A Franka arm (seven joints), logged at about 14 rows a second.
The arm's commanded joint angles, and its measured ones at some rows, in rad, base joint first. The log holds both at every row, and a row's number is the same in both.
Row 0, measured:
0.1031 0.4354 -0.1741 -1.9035 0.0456 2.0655 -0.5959
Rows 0 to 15, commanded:
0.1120 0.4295 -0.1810 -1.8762 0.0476 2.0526 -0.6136
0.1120 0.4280 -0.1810 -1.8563 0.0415 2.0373 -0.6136
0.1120 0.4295 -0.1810 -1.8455 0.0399 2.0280 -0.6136
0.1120 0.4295 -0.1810 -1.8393 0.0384 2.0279 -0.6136
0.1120 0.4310 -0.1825 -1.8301 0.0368 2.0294 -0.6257
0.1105 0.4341 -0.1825 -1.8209 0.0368 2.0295 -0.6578
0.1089 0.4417 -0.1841 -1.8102 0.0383 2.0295 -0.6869
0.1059 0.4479 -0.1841 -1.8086 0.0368 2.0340 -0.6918
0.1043 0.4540 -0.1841 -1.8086 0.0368 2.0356 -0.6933
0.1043 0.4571 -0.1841 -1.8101 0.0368 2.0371 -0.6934
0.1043 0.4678 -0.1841 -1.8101 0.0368 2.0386 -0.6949
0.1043 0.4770 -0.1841 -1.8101 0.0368 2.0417 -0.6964
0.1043 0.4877 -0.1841 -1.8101 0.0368 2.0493 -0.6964
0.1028 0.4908 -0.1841 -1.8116 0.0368 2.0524 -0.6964
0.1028 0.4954 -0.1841 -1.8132 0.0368 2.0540 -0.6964
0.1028 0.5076 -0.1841 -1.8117 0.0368 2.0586 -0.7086
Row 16, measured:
0.1027 0.4855 -0.1797 -1.8290 0.0427 2.0531 -0.6843
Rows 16 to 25, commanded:
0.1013 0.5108 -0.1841 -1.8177 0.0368 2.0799 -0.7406
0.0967 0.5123 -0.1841 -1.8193 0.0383 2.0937 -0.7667
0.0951 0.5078 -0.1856 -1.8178 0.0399 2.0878 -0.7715
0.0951 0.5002 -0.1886 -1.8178 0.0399 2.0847 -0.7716
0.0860 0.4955 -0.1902 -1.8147 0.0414 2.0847 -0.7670
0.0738 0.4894 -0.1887 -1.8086 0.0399 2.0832 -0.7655
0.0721 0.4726 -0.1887 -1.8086 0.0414 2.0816 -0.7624
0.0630 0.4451 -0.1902 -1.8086 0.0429 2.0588 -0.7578
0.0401 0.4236 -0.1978 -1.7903 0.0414 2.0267 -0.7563
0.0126 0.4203 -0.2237 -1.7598 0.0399 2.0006 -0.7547
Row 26, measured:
0.0639 0.4715 -0.2032 -1.7891 0.0424 2.0621 -0.7467
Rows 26 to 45, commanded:
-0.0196 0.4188 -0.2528 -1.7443 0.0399 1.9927 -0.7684
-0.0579 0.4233 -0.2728 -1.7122 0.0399 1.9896 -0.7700
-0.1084 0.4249 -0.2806 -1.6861 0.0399 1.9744 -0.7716
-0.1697 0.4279 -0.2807 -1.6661 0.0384 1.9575 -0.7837
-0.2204 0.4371 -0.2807 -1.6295 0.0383 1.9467 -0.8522
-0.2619 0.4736 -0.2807 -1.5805 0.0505 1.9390 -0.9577
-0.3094 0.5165 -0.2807 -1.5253 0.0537 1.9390 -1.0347
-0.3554 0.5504 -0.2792 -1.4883 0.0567 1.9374 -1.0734
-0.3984 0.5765 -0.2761 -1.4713 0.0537 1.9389 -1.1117
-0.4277 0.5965 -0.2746 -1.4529 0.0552 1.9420 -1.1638
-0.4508 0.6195 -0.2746 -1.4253 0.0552 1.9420 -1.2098
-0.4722 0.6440 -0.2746 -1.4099 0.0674 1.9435 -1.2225
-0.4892 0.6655 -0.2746 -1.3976 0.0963 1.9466 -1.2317
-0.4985 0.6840 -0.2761 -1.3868 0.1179 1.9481 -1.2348
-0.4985 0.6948 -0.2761 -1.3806 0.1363 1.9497 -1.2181
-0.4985 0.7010 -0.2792 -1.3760 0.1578 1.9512 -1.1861
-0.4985 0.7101 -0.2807 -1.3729 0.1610 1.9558 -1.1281
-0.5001 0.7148 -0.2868 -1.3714 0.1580 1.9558 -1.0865
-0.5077 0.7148 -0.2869 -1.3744 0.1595 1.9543 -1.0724
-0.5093 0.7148 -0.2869 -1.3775 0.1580 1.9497 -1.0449
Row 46, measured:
-0.4912 0.7030 -0.2890 -1.4061 0.1402 1.9683 -1.0868
